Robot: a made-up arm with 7 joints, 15 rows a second.
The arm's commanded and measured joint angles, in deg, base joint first. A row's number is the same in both.
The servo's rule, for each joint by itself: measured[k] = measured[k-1] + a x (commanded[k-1-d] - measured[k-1]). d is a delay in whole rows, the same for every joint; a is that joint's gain. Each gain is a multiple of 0.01, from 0.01 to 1. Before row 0 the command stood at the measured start. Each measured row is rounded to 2 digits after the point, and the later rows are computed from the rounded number. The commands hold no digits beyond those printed.
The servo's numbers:
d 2
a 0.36 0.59 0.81 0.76 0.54 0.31 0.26
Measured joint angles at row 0:
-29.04, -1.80, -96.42, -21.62, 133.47, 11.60, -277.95
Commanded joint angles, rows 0 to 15:
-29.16, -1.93, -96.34, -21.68, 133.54, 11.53, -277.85
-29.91, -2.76, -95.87, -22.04, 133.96, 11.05, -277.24
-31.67, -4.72, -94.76, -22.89, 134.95, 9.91, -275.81
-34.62, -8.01, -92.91, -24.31, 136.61, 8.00, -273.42
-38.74, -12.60, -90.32, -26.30, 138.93, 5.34, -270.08
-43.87, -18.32, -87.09, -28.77, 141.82, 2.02, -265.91
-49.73, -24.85, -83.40, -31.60, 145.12, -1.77, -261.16
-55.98, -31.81, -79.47, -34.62, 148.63, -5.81, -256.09
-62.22, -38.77, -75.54, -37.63, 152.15, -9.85, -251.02
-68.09, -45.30, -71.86, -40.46, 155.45, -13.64, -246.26
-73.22, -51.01, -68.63, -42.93, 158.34, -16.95, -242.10
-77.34, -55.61, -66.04, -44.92, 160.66, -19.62, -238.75
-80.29, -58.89, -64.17, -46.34, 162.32, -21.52, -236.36
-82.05, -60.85, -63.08, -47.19, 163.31, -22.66, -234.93
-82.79, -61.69, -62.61, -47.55, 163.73, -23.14, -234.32
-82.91, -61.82, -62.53, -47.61, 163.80, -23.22, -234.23
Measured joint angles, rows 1 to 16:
-29.04, -1.80, -96.42, -21.62, 133.47, 11.60, -277.95
-29.04, -1.80, -96.42, -21.62, 133.47, 11.60, -277.95
-29.08, -1.88, -96.36, -21.67, 133.51, 11.58, -277.92
-29.38, -2.40, -95.96, -21.95, 133.75, 11.42, -277.74
-30.20, -3.77, -94.99, -22.66, 134.40, 10.95, -277.24
-31.79, -6.27, -93.31, -23.91, 135.59, 10.04, -276.25
-34.29, -10.00, -90.89, -25.73, 137.39, 8.58, -274.65
-37.74, -14.91, -87.81, -28.04, 139.78, 6.55, -272.38
-42.06, -20.77, -84.24, -30.75, 142.66, 3.97, -269.46
-47.07, -27.28, -80.38, -33.69, 145.88, 0.94, -265.98
-52.52, -34.06, -76.46, -36.68, 149.27, -2.40, -262.09
-58.13, -40.69, -72.73, -39.55, 152.61, -5.88, -257.97
-63.56, -46.78, -69.41, -42.12, 155.70, -9.31, -253.84
-68.52, -51.99, -66.68, -44.25, 158.38, -12.51, -249.92
-72.76, -56.06, -64.65, -45.84, 160.51, -15.30, -246.39
-76.10, -58.89, -63.38, -46.87, 162.02, -17.58, -243.41

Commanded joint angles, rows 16 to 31:
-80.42, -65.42, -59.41, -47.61, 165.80, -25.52, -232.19
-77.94, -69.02, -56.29, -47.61, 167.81, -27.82, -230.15
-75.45, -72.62, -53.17, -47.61, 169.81, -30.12, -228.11
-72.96, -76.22, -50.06, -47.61, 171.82, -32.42, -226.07
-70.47, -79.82, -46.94, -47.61, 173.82, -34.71, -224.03
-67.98, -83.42, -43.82, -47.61, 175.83, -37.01, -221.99
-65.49, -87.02, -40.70, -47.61, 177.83, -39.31, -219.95
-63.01, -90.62, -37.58, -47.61, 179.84, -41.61, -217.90
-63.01, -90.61, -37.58, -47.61, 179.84, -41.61, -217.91
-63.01, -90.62, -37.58, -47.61, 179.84, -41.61, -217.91
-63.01, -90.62, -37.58, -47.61, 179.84, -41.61, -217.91
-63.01, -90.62, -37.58, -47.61, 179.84, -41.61, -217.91
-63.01, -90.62, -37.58, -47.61, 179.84, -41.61, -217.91
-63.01, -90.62, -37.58, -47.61, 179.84, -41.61, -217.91
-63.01, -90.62, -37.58, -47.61, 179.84, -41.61, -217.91
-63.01, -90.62, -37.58, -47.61, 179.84, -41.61, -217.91
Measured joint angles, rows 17 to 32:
-78.51, -60.54, -62.76, -47.39, 162.94, -19.30, -241.05
-80.09, -61.30, -62.57, -47.56, 163.40, -20.52, -239.28
-80.21, -63.73, -60.01, -47.60, 164.70, -22.07, -237.44
-79.39, -66.85, -57.00, -47.61, 166.38, -23.85, -235.54
-77.97, -70.25, -53.90, -47.61, 168.23, -25.79, -233.61
-76.17, -73.77, -50.79, -47.61, 170.17, -27.85, -231.65
-74.12, -77.34, -47.67, -47.61, 172.14, -29.98, -229.67
-71.91, -80.93, -44.55, -47.61, 174.13, -32.16, -227.67
-69.60, -84.52, -41.43, -47.61, 176.13, -34.38, -225.66
-67.23, -88.12, -38.31, -47.61, 178.13, -36.62, -223.64
-65.71, -89.59, -37.72, -47.61, 179.05, -38.17, -222.15
-64.74, -90.20, -37.61, -47.61, 179.48, -39.24, -221.05
-64.12, -90.45, -37.59, -47.61, 179.67, -39.97, -220.23
-63.72, -90.55, -37.58, -47.61, 179.76, -40.48, -219.63
-63.46, -90.59, -37.58, -47.61, 179.80, -40.83, -219.18
-63.30, -90.61, -37.58, -47.61, 179.82, -41.07, -218.85

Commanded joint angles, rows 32 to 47:
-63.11, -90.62, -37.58, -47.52, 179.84, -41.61, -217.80
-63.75, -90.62, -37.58, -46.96, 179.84, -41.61, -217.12
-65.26, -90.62, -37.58, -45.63, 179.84, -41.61, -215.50
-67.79, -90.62, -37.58, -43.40, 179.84, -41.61, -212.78
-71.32, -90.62, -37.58, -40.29, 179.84, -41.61, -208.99
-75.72, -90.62, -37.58, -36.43, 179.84, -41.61, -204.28
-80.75, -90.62, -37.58, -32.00, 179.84, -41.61, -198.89
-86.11, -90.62, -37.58, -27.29, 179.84, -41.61, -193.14
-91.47, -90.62, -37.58, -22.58, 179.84, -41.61, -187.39
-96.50, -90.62, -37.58, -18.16, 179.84, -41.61, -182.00
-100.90, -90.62, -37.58, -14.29, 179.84, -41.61, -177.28
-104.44, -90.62, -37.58, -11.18, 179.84, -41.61, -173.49
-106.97, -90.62, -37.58, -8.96, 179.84, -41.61, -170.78
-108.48, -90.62, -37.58, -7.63, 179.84, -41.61, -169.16
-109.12, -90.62, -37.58, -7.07, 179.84, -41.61, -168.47
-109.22, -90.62, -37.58, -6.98, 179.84, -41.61, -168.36
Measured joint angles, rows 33 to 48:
-63.20, -90.62, -37.58, -47.61, 179.83, -41.24, -218.61
-63.13, -90.62, -37.58, -47.61, 179.84, -41.35, -218.43
-63.12, -90.62, -37.58, -47.54, 179.84, -41.43, -218.27
-63.35, -90.62, -37.58, -47.10, 179.84, -41.49, -217.97
-64.04, -90.62, -37.58, -45.98, 179.84, -41.53, -217.33
-65.39, -90.62, -37.58, -44.02, 179.84, -41.55, -216.15
-67.52, -90.62, -37.58, -41.19, 179.84, -41.57, -214.29
-70.47, -90.62, -37.58, -37.57, 179.84, -41.58, -211.69
-74.17, -90.62, -37.58, -33.34, 179.84, -41.59, -208.36
-78.47, -90.62, -37.58, -28.74, 179.84, -41.60, -204.40
-83.15, -90.62, -37.58, -24.06, 179.84, -41.60, -199.98
-87.96, -90.62, -37.58, -19.58, 179.84, -41.60, -195.31
-92.62, -90.62, -37.58, -15.56, 179.84, -41.60, -190.62
-96.88, -90.62, -37.58, -12.23, 179.84, -41.60, -186.17
-100.51, -90.62, -37.58, -9.74, 179.84, -41.60, -182.17
-103.38, -90.62, -37.58, -8.14, 179.84, -41.60, -178.79

